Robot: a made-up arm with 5 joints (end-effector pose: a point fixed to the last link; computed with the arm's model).
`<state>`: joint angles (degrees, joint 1 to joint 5).
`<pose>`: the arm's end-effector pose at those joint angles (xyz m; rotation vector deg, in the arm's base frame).
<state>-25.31 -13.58 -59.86 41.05 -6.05</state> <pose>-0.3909 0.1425 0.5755 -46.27 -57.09 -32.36</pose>
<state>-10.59 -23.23 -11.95 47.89 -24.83</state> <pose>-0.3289 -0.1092 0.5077 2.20 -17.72 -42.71</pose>
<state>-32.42 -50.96 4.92 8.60 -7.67</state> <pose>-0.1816 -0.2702 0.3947 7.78 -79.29 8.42</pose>
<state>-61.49 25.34 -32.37 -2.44 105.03</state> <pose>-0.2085 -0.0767 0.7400 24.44 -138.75 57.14</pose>
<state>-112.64 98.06 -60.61 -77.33 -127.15</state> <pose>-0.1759 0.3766 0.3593 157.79 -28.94 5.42</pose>
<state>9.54 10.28 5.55 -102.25 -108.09</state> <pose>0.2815 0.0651 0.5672 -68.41 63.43 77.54</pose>
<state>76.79 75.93 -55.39 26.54 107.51</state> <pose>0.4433 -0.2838 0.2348 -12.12 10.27 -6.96</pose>
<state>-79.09 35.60 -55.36 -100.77 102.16</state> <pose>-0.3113 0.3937 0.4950 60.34 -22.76 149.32</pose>
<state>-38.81 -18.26 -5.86 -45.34 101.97</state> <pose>-0.1655 -0.1212 0.6815 55.91 -145.81 72.52</pose>
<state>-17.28 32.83 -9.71 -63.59 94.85</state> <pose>0.2789 0.0151 0.6844 69.73 -77.42 42.27</pose>
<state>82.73 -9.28 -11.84 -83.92 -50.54</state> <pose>0.3936 -0.0753 0.3181 2.94 87.60 44.85</pose>
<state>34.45 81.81 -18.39 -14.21 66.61</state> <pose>0.3083 -0.2785 0.2610 21.24 20.67 -20.99</pose>
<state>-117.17 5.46 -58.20 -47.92 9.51</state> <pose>-0.4447 0.0253 0.2997 -82.97 -115.49 74.70</pose>
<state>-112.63 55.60 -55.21 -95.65 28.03</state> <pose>-0.3990 0.3008 0.2927 -64.36 -9.72 162.42</pose>
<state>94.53 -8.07 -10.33 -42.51 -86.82</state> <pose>0.2335 -0.2038 0.4395 8.85 143.08 -2.50</pose>
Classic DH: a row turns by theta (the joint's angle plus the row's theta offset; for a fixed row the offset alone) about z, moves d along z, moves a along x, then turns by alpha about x. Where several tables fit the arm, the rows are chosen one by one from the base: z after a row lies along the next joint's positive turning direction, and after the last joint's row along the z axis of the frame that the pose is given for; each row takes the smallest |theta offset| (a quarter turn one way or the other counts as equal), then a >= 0, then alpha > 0; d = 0 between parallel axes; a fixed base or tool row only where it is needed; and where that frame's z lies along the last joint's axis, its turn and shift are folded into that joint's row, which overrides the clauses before.
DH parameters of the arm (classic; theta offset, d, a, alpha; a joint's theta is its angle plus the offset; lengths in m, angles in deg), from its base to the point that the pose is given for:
base (fixed): 3.93 0.3657 0.0333 -128.62
joint 1: 28.91 0.0054 -0.0109 40.52
joint 2: 76.59 0.1237 0.05 78.54
joint 3: -83.7 -0.0934 0.0213 -77.38
joint 4: 85.54 -0.3145 -0.0008 95.99
joint 5: 8.75 0.2714 -0.0623 93.36
tool (fixed): 177.47 -0.0012 0 0

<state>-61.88 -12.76 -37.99 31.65 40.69</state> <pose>-0.4141 -0.1654 0.4158 -12.30 -125.05 -4.62</pose>
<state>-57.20 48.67 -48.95 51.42 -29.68</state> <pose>-0.2165 -0.0132 0.7438 -38.78 -5.60 -14.27</pose>
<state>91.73 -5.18 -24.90 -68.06 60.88</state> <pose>0.4606 -0.1366 0.3093 22.33 2.09 4.57</pose>
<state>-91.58 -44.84 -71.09 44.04 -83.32</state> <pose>-0.1609 -0.0645 -0.0624 29.78 -59.30 -22.07</pose>
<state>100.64 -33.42 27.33 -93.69 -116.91</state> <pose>0.2314 -0.1719 0.4465 -22.40 123.86 36.61</pose>
